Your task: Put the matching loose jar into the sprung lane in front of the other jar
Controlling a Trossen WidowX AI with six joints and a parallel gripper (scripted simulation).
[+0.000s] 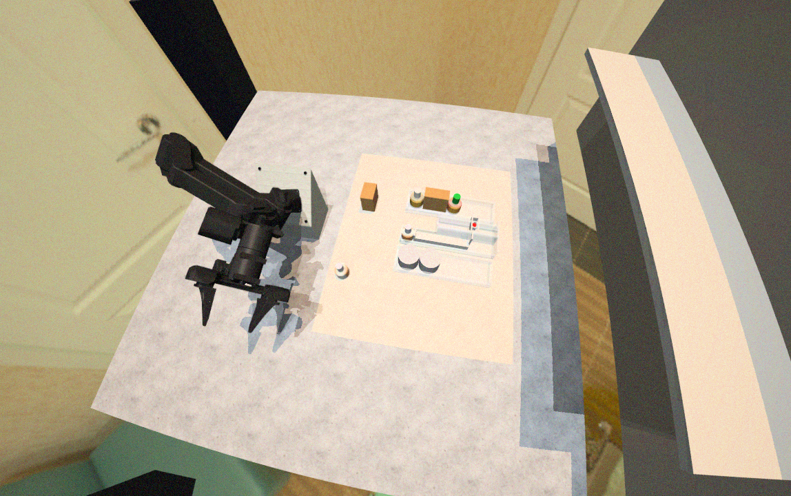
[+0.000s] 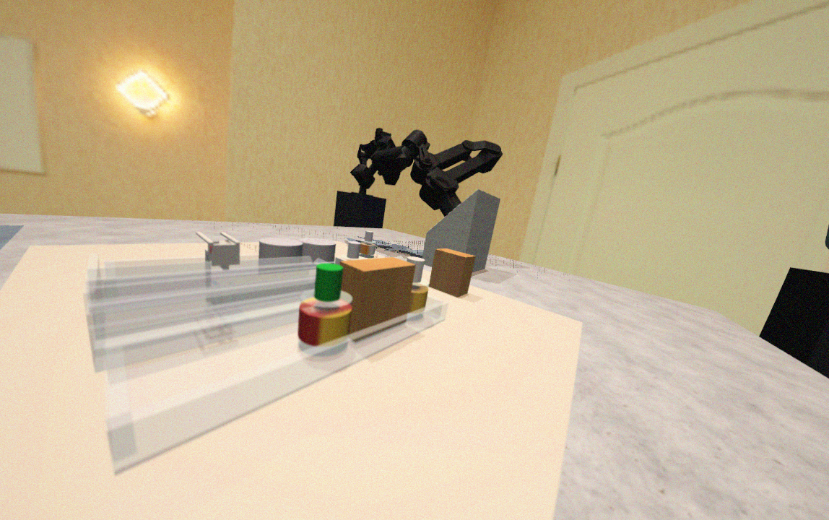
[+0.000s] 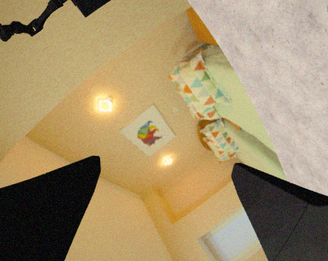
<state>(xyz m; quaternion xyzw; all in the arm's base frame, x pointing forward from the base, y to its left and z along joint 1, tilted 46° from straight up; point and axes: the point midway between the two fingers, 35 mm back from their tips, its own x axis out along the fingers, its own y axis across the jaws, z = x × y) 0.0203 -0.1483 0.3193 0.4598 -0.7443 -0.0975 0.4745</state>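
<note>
The grey pusher plate lies 440 mm ahead of my gripper tip, 360 mm to the left of it and 190 mm below it. The rest, counted from my gripper tip: clear sprung lane: 480 mm ahead, 350 mm to the left, 220 mm below; brown box: 410 mm ahead, 460 mm to the left, 200 mm below.
</note>
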